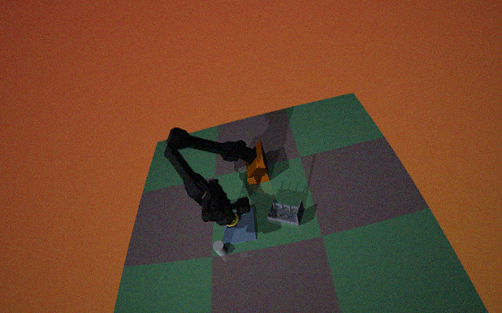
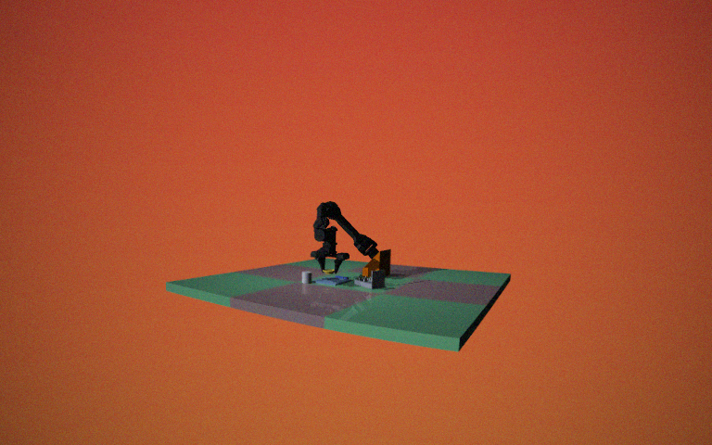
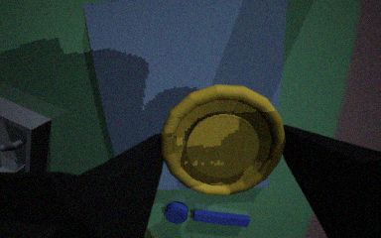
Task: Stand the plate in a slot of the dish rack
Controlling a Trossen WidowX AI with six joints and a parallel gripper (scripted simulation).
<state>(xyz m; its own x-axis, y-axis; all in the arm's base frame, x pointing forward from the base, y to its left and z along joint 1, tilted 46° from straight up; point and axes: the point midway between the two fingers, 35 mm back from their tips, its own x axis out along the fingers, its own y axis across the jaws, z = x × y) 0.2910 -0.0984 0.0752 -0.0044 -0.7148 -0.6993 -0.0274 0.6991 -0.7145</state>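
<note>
Right now my gripper tip is 4 cm above the blue-grey mat, 2 cm to the right of it and 1 cm short of it. Round my gripper tip: grey-white cup (11 cm ahead, 6 cm to the right, 1 cm below); blue spoon (10 cm behind, 3 cm below, 2 cm to the left); yellow plate (1 cm above).
</note>
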